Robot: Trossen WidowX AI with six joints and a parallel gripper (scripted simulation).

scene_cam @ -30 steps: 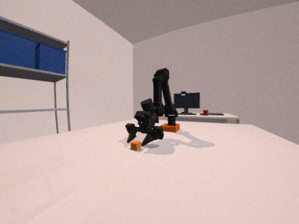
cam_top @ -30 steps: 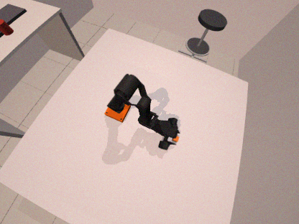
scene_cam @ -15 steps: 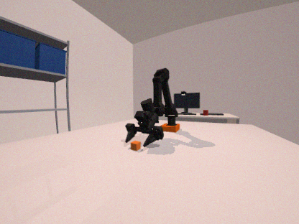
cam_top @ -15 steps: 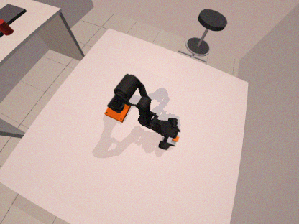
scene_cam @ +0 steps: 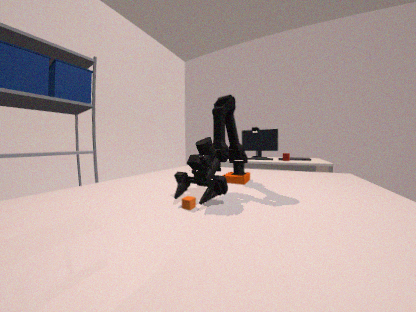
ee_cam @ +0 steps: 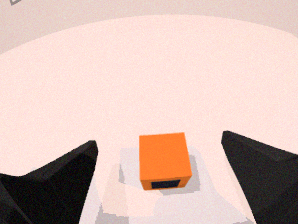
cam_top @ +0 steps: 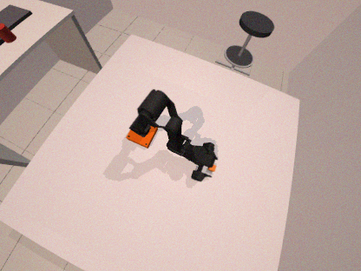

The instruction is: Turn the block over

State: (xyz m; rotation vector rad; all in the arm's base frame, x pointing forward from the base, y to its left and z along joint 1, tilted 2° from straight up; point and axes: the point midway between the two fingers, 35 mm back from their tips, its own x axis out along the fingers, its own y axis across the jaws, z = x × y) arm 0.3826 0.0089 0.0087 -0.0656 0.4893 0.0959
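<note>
Now: the orange block 20 mm behind my gripper tip and 10 mm below it.
</note>
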